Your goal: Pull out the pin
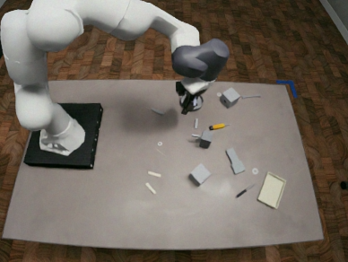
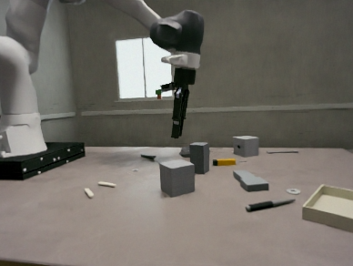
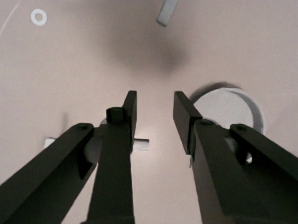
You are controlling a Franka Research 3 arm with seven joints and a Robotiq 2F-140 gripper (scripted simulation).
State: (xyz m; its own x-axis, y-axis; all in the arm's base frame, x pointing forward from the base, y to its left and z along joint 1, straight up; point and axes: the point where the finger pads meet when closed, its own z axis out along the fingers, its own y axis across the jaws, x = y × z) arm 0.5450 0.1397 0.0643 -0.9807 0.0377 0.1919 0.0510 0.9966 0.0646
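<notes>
Right now my hand is 130 mm to the left of the dark grey block, 90 mm short of it and 70 mm above it. From my hand the other things lie so: round dish (110 mm to the left, 110 mm below, 50 mm ahead); then cream tray (410 mm ahead, 370 mm to the right, 120 mm below).
</notes>
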